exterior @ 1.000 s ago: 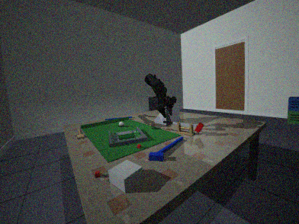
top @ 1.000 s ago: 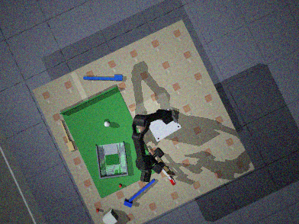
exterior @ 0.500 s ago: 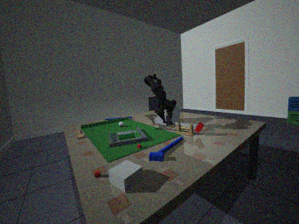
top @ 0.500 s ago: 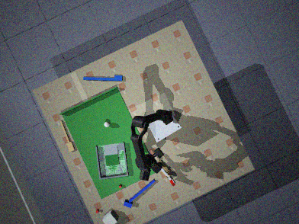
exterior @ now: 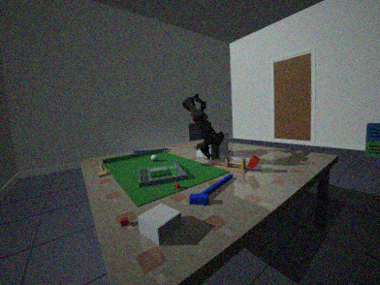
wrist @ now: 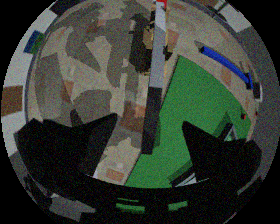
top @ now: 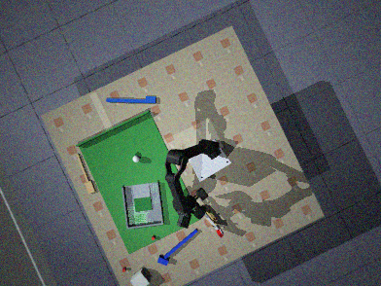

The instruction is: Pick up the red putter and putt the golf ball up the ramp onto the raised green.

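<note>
Now: the red putter 110 mm to the left of my gripper tip, 20 mm behind it and 10 mm above it. The rest, counted from my gripper tip: white cube (520 mm ahead, 220 mm to the left, 30 mm below); white golf ball (390 mm to the right, 160 mm ahead, 30 mm below); green mat (270 mm to the right, 220 mm ahead, 50 mm below).
</note>
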